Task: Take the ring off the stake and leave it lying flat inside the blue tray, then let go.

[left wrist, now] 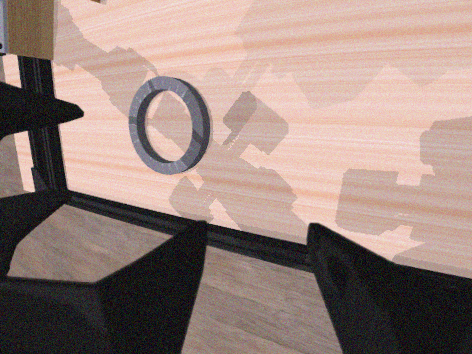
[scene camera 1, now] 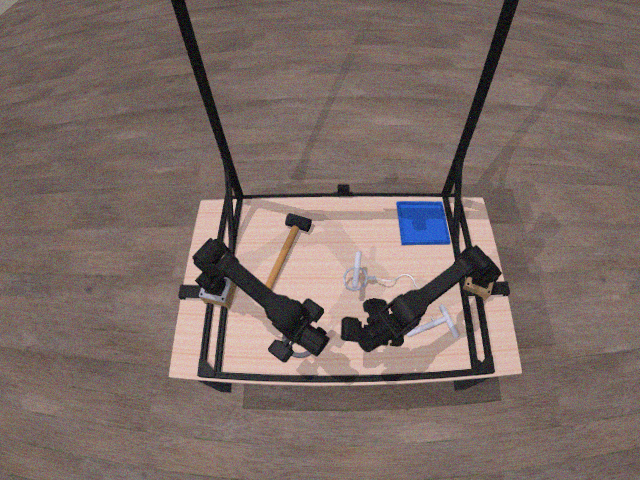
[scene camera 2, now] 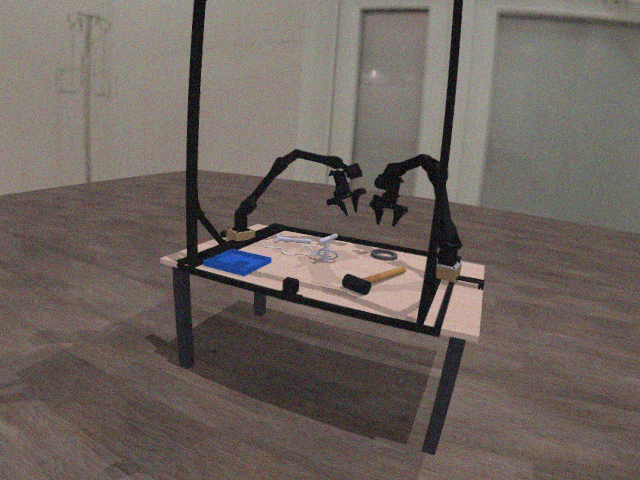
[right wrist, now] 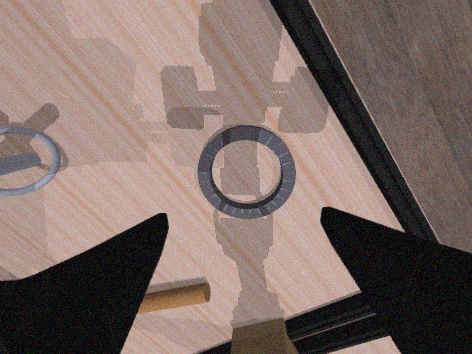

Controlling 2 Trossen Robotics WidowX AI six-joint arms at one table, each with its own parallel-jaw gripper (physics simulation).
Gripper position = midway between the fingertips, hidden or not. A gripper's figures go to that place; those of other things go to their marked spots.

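My left gripper (scene camera 1: 358, 337) is 108 cm from the lens, and my right gripper (scene camera 1: 300, 334) is 111 cm from the lens. There is a hammer (scene camera 1: 296, 222) at 139 cm from the lens. As for the blue tray (scene camera 1: 420, 222), I find it 147 cm from the lens.
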